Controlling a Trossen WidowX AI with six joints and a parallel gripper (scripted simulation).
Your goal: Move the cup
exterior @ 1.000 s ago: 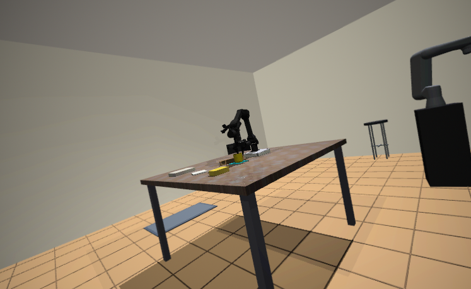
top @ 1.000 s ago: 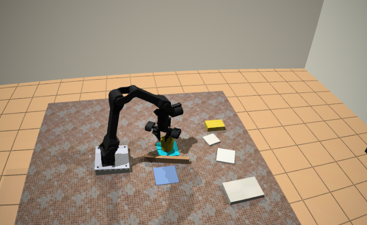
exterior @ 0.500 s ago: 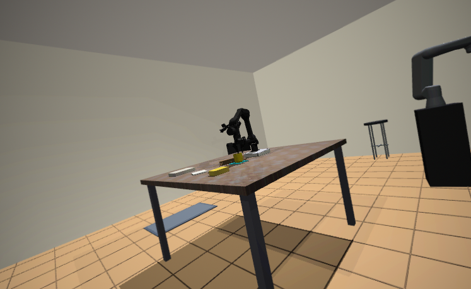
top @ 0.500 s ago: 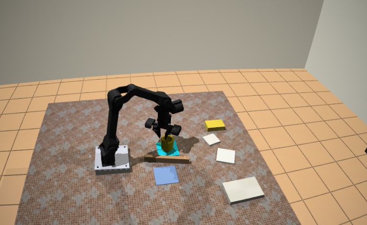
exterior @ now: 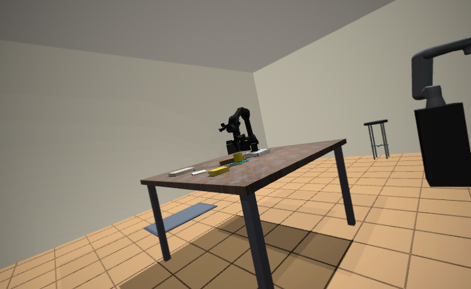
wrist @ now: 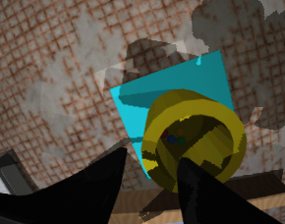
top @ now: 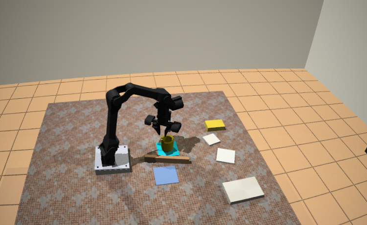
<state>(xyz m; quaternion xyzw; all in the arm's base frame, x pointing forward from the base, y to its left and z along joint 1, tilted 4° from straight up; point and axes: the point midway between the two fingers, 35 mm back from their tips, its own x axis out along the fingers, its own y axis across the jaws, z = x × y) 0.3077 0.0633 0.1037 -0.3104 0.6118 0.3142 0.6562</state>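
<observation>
The yellow cup lies 50 mm below my gripper tip, 20 mm to the right of it and 20 mm ahead of it. From my gripper tip the other things lie so: wooden bar: 110 mm to the right, 80 mm below, 10 mm behind; then white slab: 420 mm to the right, 280 mm ahead, 80 mm below; then light blue pad: 200 mm to the right, 100 mm below, 40 mm behind.
</observation>
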